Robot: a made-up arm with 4 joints.
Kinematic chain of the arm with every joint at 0, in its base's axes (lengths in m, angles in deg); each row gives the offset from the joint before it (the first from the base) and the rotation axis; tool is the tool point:
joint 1: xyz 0 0 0.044 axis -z
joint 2: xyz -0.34 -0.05 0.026 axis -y
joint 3: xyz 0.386 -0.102 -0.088 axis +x
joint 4: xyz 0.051 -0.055 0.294 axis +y
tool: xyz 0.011 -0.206 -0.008
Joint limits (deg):
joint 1: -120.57..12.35
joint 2: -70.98..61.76
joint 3: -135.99..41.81
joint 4: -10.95..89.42
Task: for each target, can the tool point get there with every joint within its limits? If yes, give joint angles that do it. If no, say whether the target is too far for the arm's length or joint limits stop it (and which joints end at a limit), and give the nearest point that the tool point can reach.
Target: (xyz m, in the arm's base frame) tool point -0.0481 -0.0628 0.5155
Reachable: yes | joints -7.89 24.89 -57.19 18.56
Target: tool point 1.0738 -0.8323 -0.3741
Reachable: no: too far | nearest point 0.4663 -0.3615 -0.3523 | short by 0.769 m
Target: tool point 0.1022 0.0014 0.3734
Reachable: yes | joints -37.72 2.55 -56.61 63.39
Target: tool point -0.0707 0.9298 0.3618
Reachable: no: joint limits stop it (at a limit: joint 1, joint 2, joint 4) | nearest point -0.0601 0.2469 0.4344 | short by 0.687 m
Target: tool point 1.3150 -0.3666 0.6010
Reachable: no: too far | nearest point 0.5242 -0.1461 0.4841 | short by 0.829 m
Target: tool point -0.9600 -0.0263 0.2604
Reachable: no: joint limits stop it (at a limit: joint 1, joint 2, joint 4) | nearest point -0.4290 -0.1059 0.5874 | short by 0.629 m
